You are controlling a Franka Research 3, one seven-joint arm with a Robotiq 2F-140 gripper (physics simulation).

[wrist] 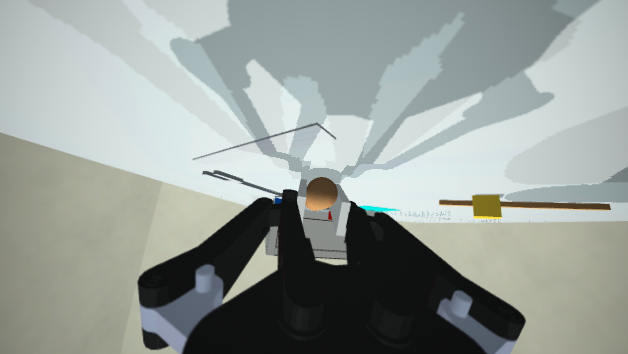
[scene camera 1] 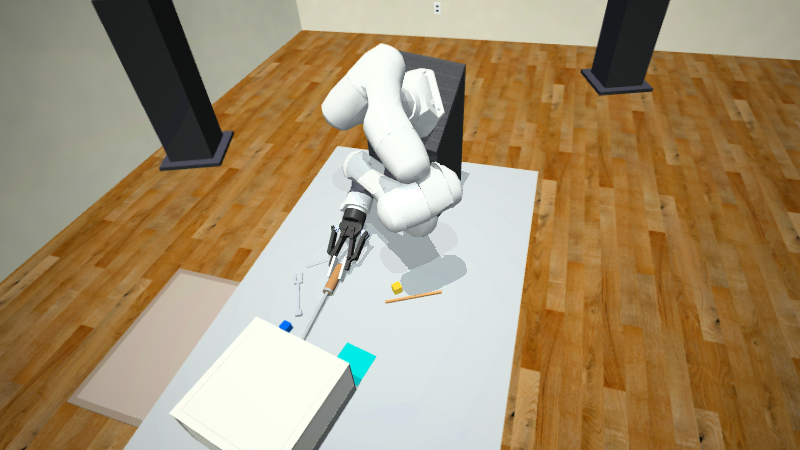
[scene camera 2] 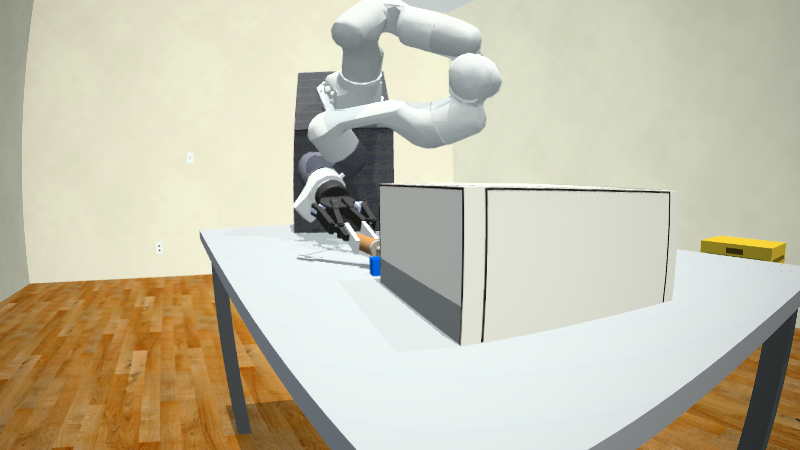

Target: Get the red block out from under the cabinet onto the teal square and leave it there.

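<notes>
My gripper (scene camera 1: 336,272) (scene camera 2: 361,237) (wrist: 318,193) is shut on the wooden handle of a long tool (scene camera 1: 332,283) (scene camera 2: 366,244) (wrist: 321,194). The tool's thin metal shaft slants down to the near edge of the white cabinet (scene camera 1: 260,386) (scene camera 2: 576,263) (wrist: 327,240), where its far end is hidden. A small sliver of the red block (wrist: 330,215) shows just below the handle in the wrist view, at the cabinet; the red block does not show in the scene views. The teal square (scene camera 1: 359,361) (wrist: 379,208) lies on the table beside the cabinet's corner.
A blue block (scene camera 1: 285,325) (scene camera 2: 374,266) (wrist: 278,200) stands by the cabinet's other near corner. A grey forked tool (scene camera 1: 298,296) lies beside the held tool. A yellow block (scene camera 1: 396,287) (wrist: 486,206) and an orange stick (scene camera 1: 413,297) (wrist: 555,205) lie on the opposite side.
</notes>
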